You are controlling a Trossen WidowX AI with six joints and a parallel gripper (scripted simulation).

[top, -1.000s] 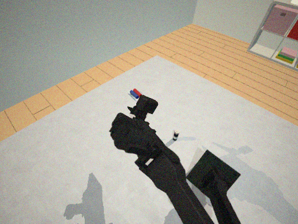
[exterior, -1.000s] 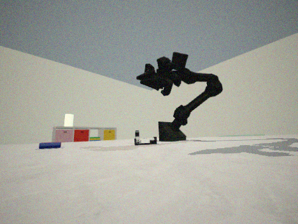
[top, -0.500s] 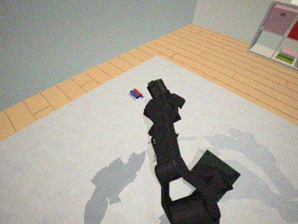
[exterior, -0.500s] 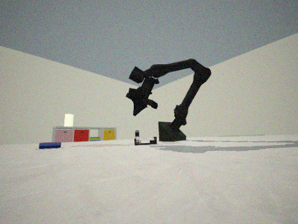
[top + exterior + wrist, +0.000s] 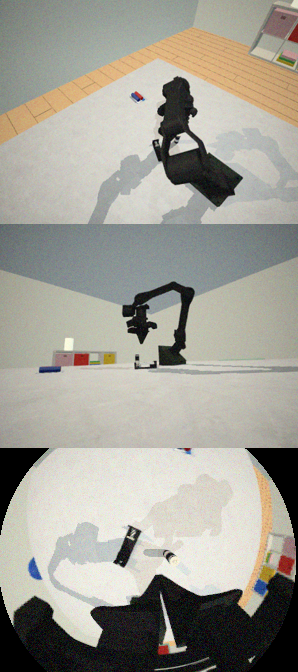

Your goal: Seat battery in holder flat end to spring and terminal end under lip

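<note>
My gripper tip is 40 mm to the left of the battery and 90 mm above it.
</note>
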